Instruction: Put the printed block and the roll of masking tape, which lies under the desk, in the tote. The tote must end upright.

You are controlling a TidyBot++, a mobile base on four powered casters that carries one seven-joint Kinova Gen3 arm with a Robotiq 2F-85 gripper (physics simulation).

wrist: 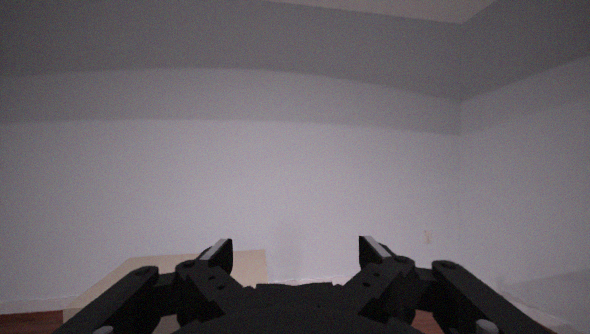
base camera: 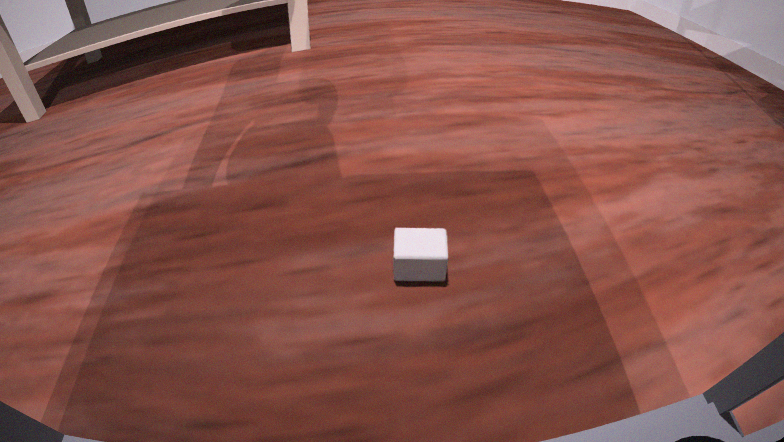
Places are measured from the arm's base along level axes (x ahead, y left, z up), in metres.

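Where they show: gripper, fingertip midpoint: [wrist: 295, 251].
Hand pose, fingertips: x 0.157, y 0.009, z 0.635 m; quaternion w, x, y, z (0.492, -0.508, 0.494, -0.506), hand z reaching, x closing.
Note:
After its pixels a point has its place.
A small white block [base camera: 420, 243] @[x 0.391, y -0.046, z -0.357 m] with rounded edges sits flat on the wooden floor, a little right of the middle of the base camera view. It looks plain from here; no print can be made out on it. My gripper [wrist: 295, 251] @[x 0.157, y 0.009, z 0.635 m] is open and empty, its fingers wide apart and pointing toward the wall. It does not show in the base camera view, and the block does not show in the wrist view. The roll of masking tape and the tote do not show in either view.
A low beige table [base camera: 299, 24] @[x 1.124, y 0.166, z -0.319 m] [wrist: 250, 265] @[x 1.400, y 0.294, z 0.054 m] with a lower shelf [base camera: 164, 19] @[x 1.179, y 0.571, z -0.246 m] stands at the back left. Pale walls [wrist: 300, 175] @[x 1.930, y -0.026, z 0.591 m] close off the far side and the right. Dark shadows, the robot's arm shadow among them, fall across the floor [base camera: 340, 340] @[x 0.304, y 0.038, z -0.396 m] around the block.

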